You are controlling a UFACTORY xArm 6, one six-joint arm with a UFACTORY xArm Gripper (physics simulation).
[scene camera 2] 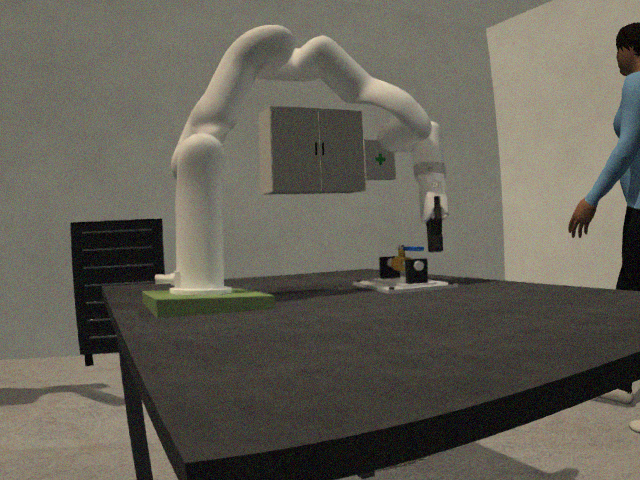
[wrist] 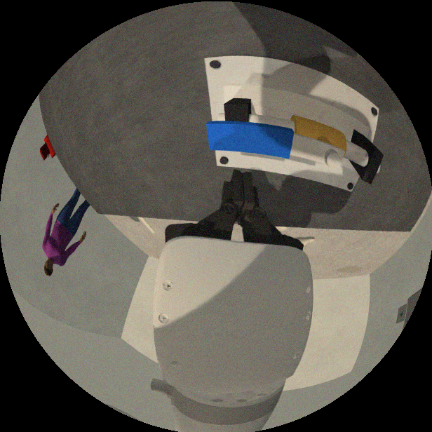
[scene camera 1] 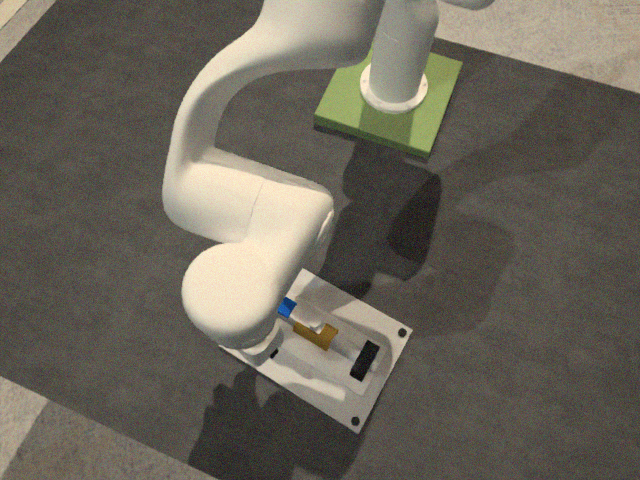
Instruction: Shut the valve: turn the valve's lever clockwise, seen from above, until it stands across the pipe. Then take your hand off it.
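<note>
The valve has a brass body on a white pipe. Its lever has a blue grip and stands roughly along the pipe. My gripper is shut and empty. In the wrist view its fingertips are just off the side of the blue grip, with a gap between them. In scene camera 2 they are at about lever height, beside the grip's end. The arm hides the gripper almost fully in scene camera 1, along with part of the valve's mount.
The valve is mounted on a white plate, with black blocks holding the pipe. The arm's green base stands on the dark table. A person stands beyond the table.
</note>
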